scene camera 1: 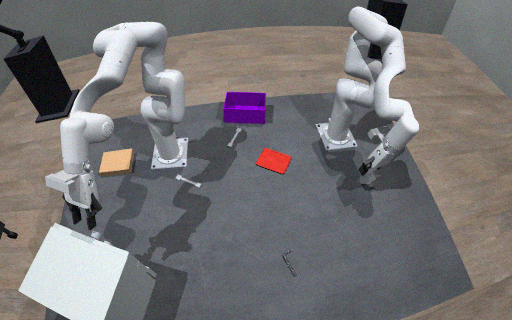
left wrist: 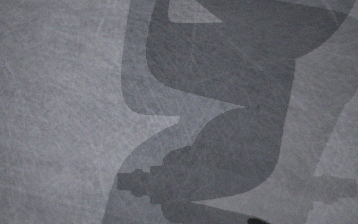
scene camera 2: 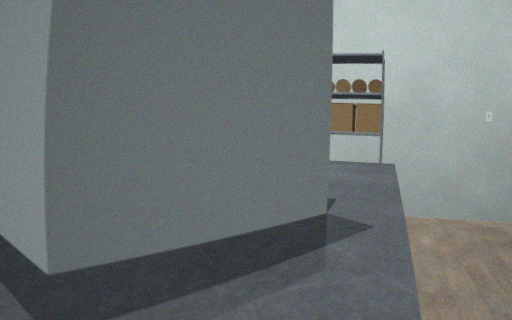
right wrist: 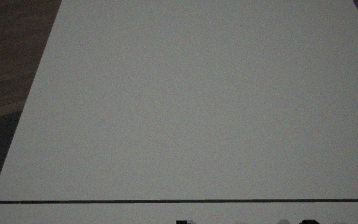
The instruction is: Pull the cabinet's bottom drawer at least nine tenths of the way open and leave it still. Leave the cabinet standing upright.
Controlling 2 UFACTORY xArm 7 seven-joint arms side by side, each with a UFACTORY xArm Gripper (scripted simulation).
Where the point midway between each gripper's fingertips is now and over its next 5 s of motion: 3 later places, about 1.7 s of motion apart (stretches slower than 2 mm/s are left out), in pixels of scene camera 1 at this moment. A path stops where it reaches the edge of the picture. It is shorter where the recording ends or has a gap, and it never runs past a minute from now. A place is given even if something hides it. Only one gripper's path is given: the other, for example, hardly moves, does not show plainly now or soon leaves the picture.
My right gripper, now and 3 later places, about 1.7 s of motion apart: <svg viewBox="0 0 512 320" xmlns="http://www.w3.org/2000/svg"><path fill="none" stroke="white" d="M84 225L109 246L116 252L123 248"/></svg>
